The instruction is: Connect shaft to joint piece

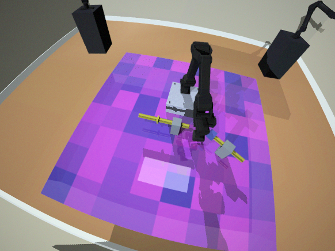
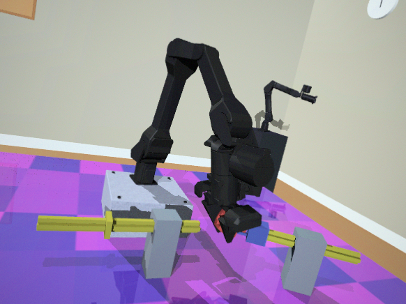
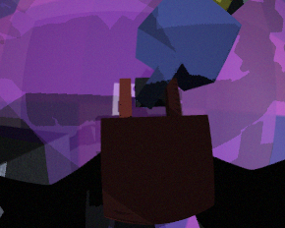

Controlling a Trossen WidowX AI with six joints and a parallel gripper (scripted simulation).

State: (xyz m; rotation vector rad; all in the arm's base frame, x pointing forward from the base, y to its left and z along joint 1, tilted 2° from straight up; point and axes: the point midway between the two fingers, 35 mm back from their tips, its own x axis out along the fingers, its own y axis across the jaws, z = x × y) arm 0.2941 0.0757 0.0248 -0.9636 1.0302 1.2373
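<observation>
Right now my gripper tip is 10 mm to the right of the red joint piece and 30 mm below it.
</observation>
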